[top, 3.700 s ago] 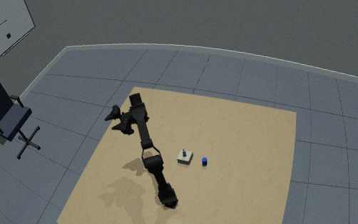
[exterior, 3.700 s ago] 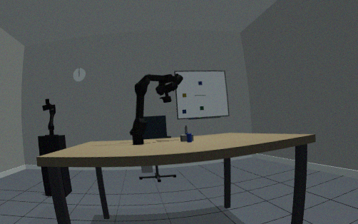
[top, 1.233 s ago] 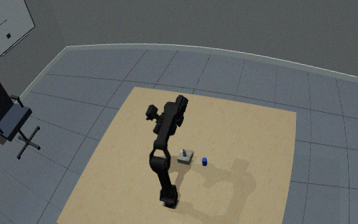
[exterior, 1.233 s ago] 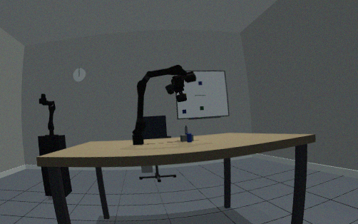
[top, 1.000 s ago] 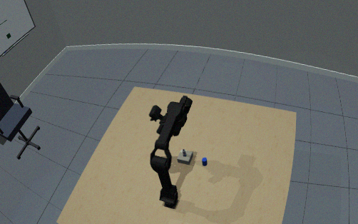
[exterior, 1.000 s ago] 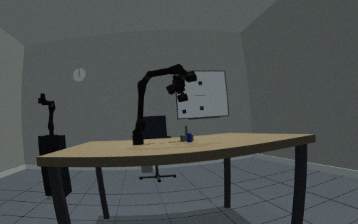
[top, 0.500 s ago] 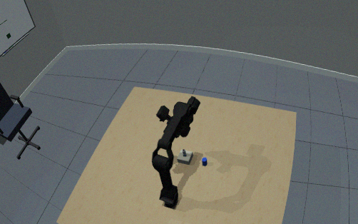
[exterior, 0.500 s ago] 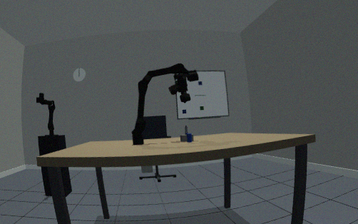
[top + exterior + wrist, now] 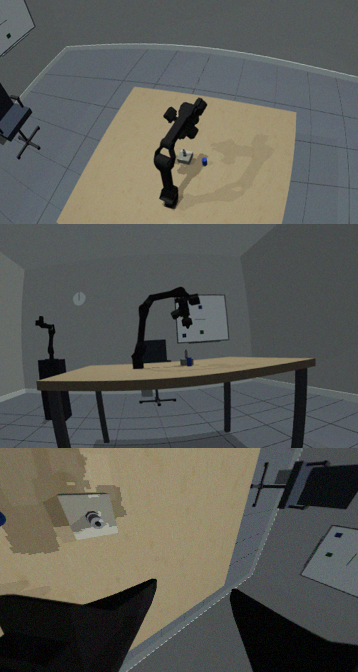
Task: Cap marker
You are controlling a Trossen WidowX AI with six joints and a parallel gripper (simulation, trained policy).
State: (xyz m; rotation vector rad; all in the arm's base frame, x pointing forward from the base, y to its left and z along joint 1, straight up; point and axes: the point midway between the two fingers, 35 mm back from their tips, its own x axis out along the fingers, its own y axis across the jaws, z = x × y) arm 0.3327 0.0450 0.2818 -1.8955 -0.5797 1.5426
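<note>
Right now my gripper tip is 3 cm past the blue cap, 16 cm to the left of it and 23 cm above it. From my gripper tip the other things lie so: pale holder block (3 cm behind, 4 cm to the right, 24 cm below).
</note>
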